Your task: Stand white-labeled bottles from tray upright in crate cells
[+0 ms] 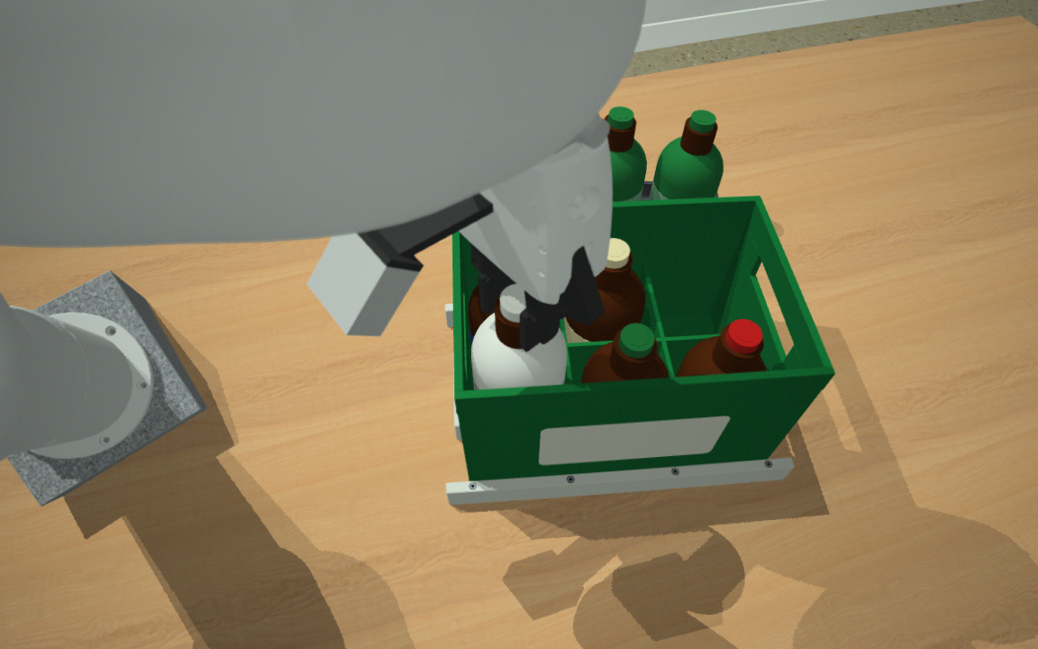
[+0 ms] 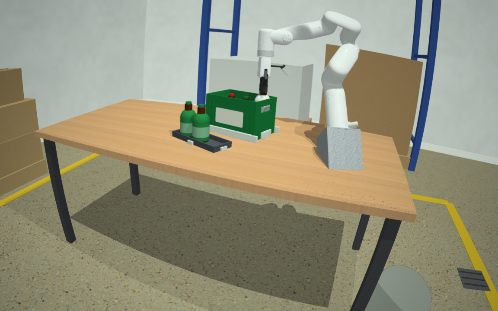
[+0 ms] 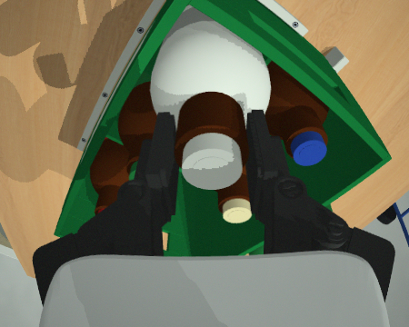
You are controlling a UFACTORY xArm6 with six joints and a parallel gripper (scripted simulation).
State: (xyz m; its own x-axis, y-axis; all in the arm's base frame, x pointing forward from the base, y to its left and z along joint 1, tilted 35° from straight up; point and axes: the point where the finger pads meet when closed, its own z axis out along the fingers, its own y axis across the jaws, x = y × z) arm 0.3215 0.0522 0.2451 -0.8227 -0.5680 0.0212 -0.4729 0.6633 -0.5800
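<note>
Now: the white-labeled bottle 7 cm below my hand. The rest, counted from my hand: green bottle (16 cm ahead, 26 cm to the left, 13 cm below); green crate (9 cm ahead, 3 cm to the left, 13 cm below); brown bottle (1 cm ahead, 9 cm to the left, 13 cm below).
</note>
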